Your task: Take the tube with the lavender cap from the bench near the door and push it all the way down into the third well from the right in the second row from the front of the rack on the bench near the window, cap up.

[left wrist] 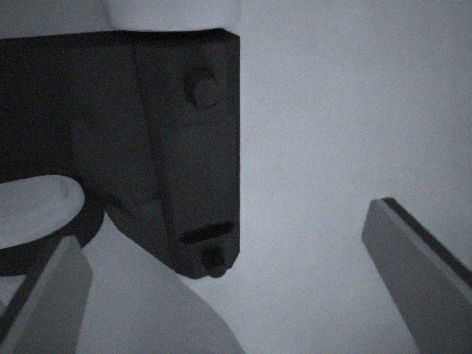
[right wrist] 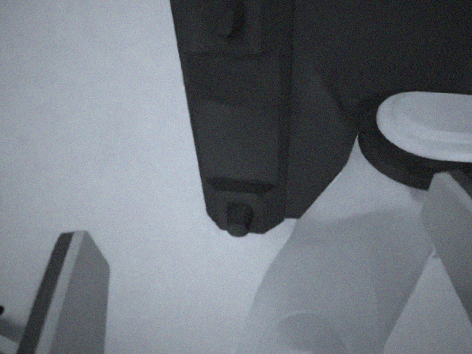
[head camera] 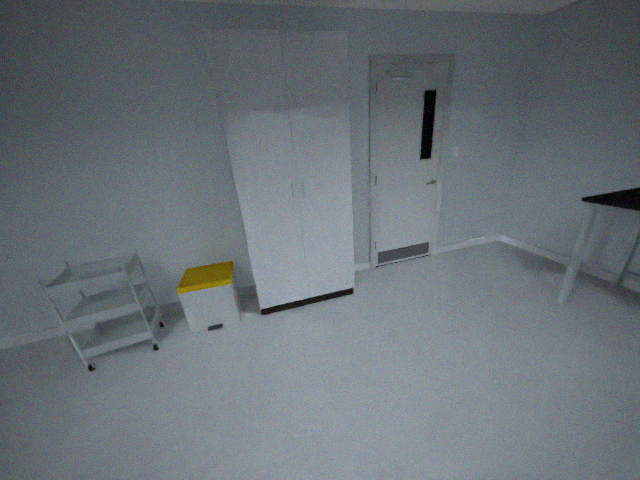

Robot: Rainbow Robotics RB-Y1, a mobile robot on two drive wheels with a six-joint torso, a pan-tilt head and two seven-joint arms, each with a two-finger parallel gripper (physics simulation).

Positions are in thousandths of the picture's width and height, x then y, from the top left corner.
Scene:
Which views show the left gripper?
The left wrist view only.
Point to a white bin with yellow lid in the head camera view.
At 329, 618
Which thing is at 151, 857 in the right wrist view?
The right gripper.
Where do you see a tall white cabinet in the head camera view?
At 443, 201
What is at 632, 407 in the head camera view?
A door.

